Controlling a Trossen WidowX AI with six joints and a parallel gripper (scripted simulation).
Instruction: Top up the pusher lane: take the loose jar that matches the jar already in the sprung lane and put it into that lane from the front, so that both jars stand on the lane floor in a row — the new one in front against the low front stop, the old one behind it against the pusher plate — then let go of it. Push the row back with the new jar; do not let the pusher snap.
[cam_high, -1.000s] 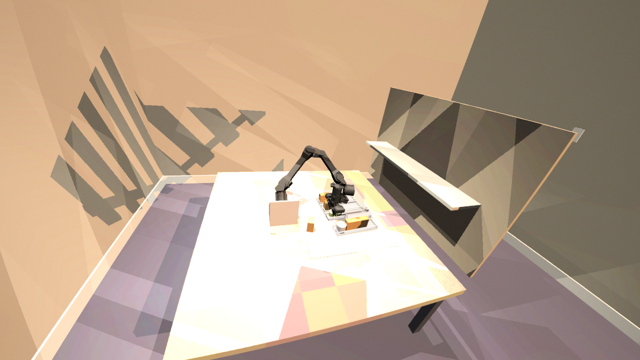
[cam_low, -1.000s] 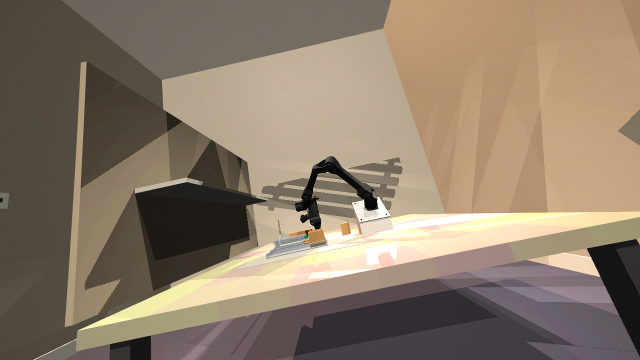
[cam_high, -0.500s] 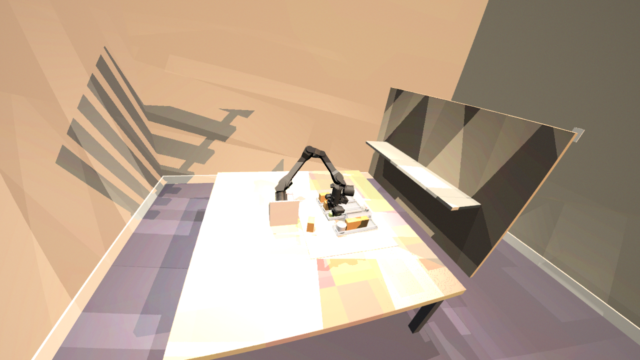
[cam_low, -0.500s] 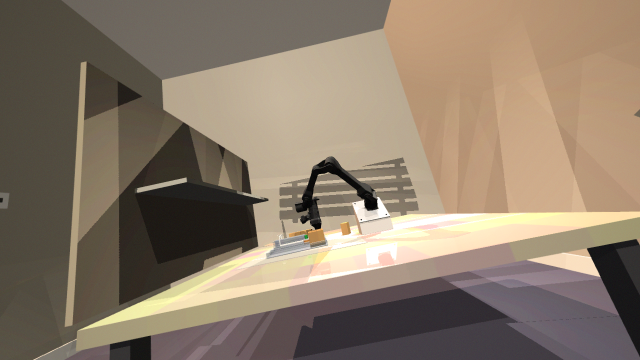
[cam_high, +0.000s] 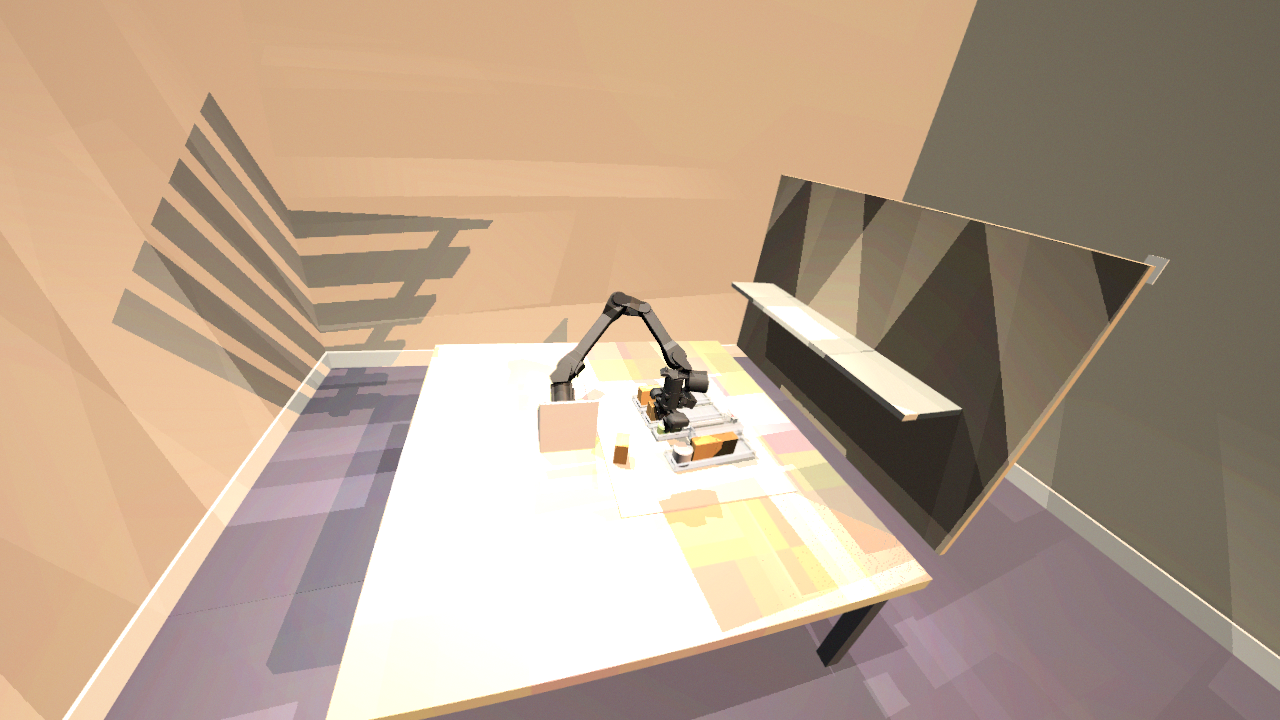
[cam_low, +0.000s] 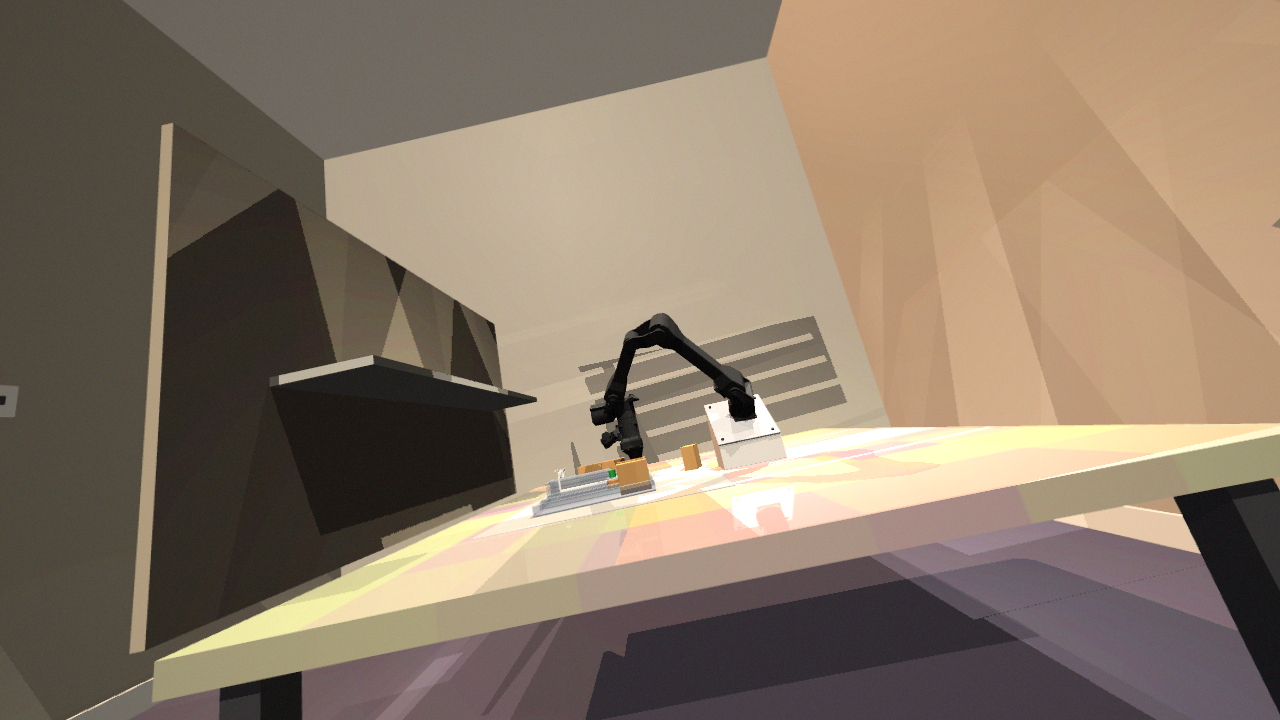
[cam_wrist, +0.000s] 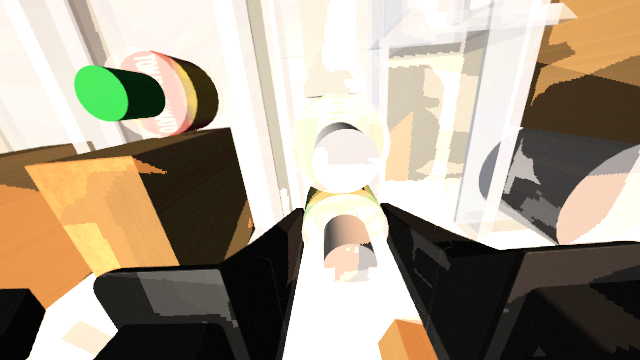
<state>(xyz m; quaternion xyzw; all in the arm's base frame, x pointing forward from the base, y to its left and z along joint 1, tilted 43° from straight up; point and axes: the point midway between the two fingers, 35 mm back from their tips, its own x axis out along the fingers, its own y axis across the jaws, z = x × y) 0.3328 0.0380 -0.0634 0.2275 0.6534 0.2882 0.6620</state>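
My gripper tip is now 140 mm short of the lane rack, 10 mm to the left of it and 10 mm above it. The rest, counted from my gripper tip: shelf 500 mm ahead, 30 mm to the left, 340 mm above.
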